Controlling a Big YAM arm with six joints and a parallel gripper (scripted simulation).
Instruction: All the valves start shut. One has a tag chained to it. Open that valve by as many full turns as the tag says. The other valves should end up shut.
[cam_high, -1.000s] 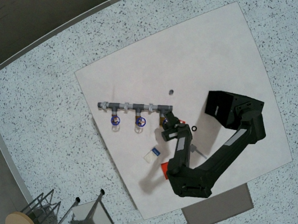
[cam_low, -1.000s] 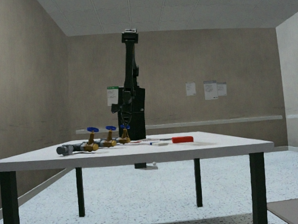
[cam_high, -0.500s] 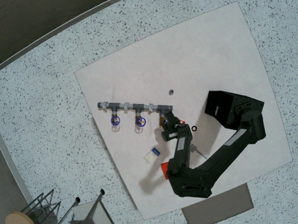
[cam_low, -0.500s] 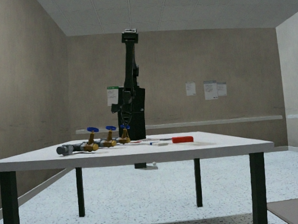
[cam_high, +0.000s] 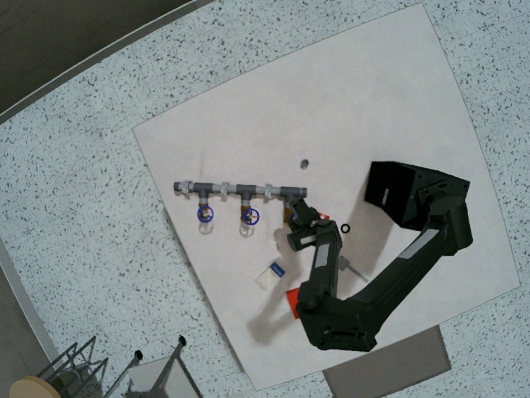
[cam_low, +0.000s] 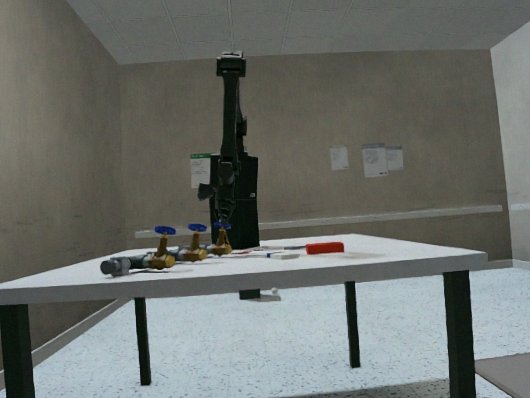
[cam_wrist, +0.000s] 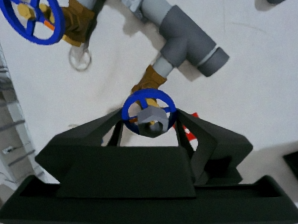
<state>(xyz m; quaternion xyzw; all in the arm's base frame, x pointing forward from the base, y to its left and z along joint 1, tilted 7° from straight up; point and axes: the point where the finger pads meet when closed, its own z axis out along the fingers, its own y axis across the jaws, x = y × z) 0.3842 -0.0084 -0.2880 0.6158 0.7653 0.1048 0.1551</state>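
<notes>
My gripper is now 70 mm past the red tag, 60 mm to the right of it and 110 mm above it. From my hand the other things lie so: grey object 100 mm behind, 180 mm to the right, 110 mm below; then red block 120 mm ahead, 350 mm to the left, 100 mm below; then grey tool 120 mm behind, 290 mm to the left, 110 mm below.
</notes>
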